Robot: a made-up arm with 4 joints.
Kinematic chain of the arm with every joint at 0, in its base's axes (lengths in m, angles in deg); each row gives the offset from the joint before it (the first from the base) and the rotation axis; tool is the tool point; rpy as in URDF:
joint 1: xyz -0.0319 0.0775 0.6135 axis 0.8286 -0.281 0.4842
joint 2: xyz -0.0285 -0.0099 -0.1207 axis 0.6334 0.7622 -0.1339
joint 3: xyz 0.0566 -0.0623 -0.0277 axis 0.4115 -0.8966 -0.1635
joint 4: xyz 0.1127 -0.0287 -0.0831 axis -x
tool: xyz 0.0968 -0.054 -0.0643 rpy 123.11 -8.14 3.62
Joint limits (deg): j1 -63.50..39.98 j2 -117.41..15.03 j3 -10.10..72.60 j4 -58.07..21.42
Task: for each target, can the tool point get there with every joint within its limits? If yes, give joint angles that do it. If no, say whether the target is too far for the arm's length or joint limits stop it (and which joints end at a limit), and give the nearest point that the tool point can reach.
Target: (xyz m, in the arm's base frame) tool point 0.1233 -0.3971 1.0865
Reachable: no: too far | nearest point 0.0716 -0.1985 0.7433 | short by 0.400 m
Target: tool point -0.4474 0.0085 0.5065
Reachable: no: joint limits stop it (at a limit: joint 1, joint 2, joint 3, joint 4) | nearest point -0.2438 0.0741 0.7682 | short by 0.338 m
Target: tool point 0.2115 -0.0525 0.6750
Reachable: yes | joints -38.60 -60.20 11.26 -17.45
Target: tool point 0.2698 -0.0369 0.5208
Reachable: yes | joints 5.87 -12.30 43.26 -10.34
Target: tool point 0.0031 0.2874 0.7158
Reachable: yes | joints -35.77 -101.61 63.38 2.72
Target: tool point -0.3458 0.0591 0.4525
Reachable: no: joint limits stop it (at a limit: joint 1, joint 2, joint 3, joint 4) | nearest point -0.2438 0.0741 0.7682 | short by 0.332 m
